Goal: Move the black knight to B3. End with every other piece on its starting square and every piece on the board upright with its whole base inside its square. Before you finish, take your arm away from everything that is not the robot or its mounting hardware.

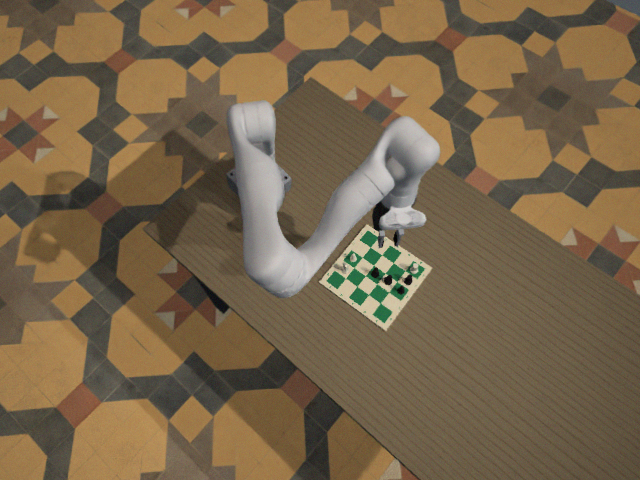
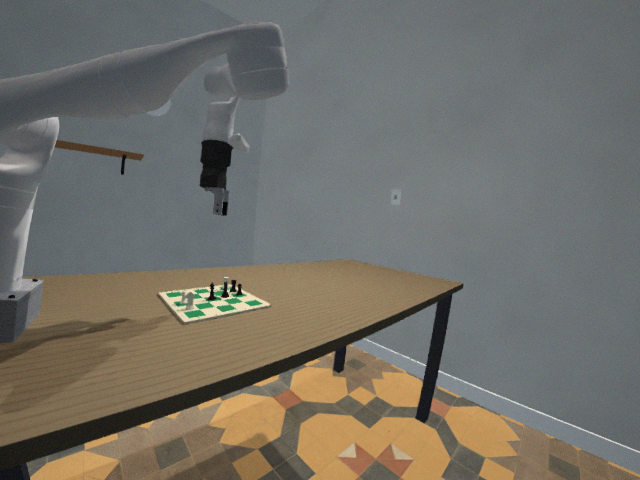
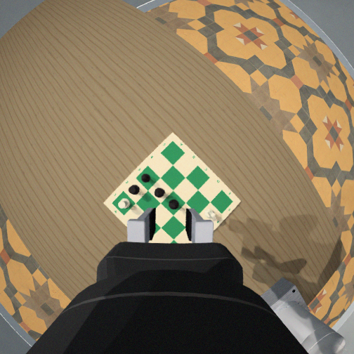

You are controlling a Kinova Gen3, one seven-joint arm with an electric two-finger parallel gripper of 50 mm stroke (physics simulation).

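Frame: origin at the arm's base, x back, y left, z down, level; centimetres.
Seen in the pictures: gripper, fingertip midpoint: (image 1: 387, 243) (image 2: 220, 214).
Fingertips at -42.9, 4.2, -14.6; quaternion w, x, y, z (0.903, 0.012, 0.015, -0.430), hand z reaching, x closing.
Pixels of each thing's top centre, then the offset from my fingertips to it, as dx, dy, dz. Level surfaces: height alone.
- board, top centre: (image 1: 375, 274) (image 2: 213, 298) +1.2, -0.6, +21.8
- second black piece, top centre: (image 1: 376, 268) (image 2: 212, 282) +1.4, -0.5, +17.5
- white piece, top centre: (image 1: 415, 265) -5.2, +7.6, +18.5
- wooden table, surface height: dz +22.4
The board (image 1: 358, 296) (image 2: 225, 308) (image 3: 172, 152) lies on the table. Four black pieces stand on it; I cannot tell surely which is the knight. One black piece (image 1: 388, 280) (image 2: 225, 291) (image 3: 159, 192) stands upright, apparently on B3. A second black piece (image 1: 375, 272) (image 2: 211, 292) (image 3: 173, 204) is on C3, a third (image 1: 401, 290) (image 2: 239, 290) (image 3: 145, 178) on A3. A fourth (image 1: 408, 279) (image 2: 233, 285) (image 3: 134, 190), with a blocky head, is on A2. My gripper (image 1: 389, 238) (image 2: 220, 207) (image 3: 170, 219) is partly open and empty, high above the board.
A white piece (image 1: 414, 268) (image 3: 124, 204) stands on A1. Two other white pieces (image 1: 353, 257) (image 1: 342, 267) stand near the arm's side of the board; a knight-like white one (image 2: 189, 300) shows there. The wooden table (image 1: 491, 335) (image 2: 310, 304) (image 3: 90, 100) extends around the board.
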